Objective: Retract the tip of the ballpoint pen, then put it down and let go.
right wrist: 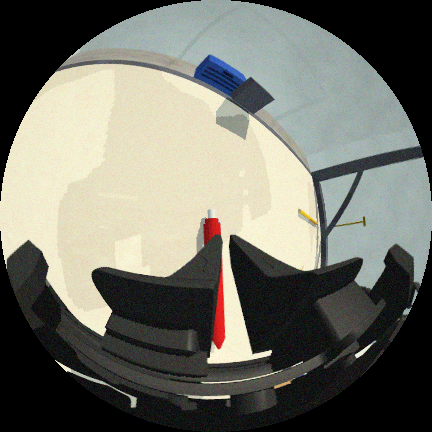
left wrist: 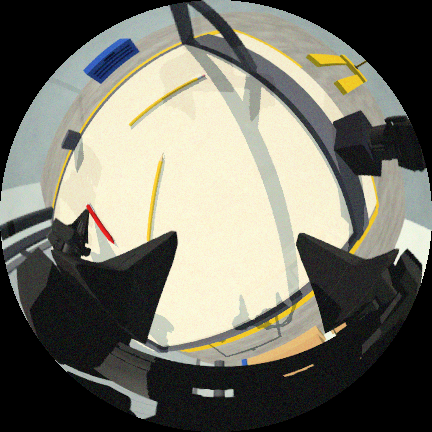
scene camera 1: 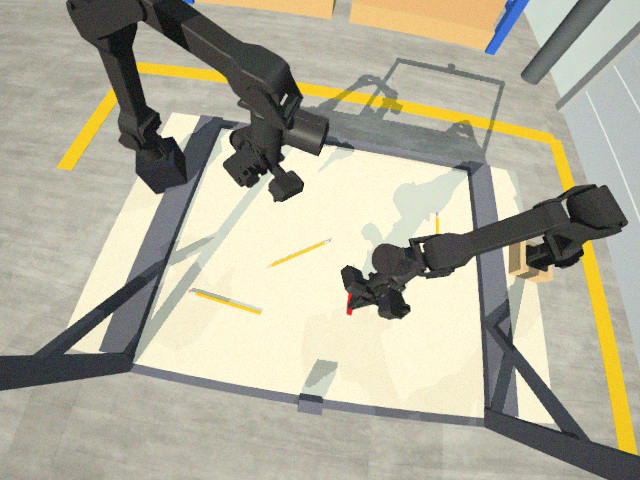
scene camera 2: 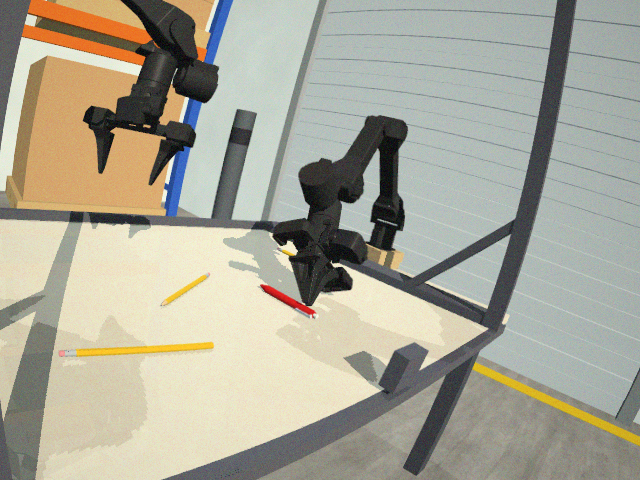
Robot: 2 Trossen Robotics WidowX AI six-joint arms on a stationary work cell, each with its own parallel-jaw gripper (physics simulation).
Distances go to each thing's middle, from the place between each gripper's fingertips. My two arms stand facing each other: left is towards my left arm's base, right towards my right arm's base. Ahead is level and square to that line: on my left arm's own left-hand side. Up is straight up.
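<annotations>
Red ballpoint pen [right wrist: 218,335]: my left gripper 14 cm above it, 15 cm past it, 26 cm to the left of it. Small dark block [scene camera 2: 405,363]: 12 cm below my left hand, 42 cm behind it, 22 cm to the right of it. Tan block [scene camera 1: 517,266]: 13 cm below my left hand, 5 cm ahead of it, 75 cm to the right of it.
Red ballpoint pen: 10 mm below my right hand, 40 mm ahead of it. Small dark block: 10 mm above my right hand, 50 mm to the left of it, 220 mm behind it. Tan block: 10 mm above my right hand, 250 mm ahead of it, 490 mm to the right of it.
</annotations>
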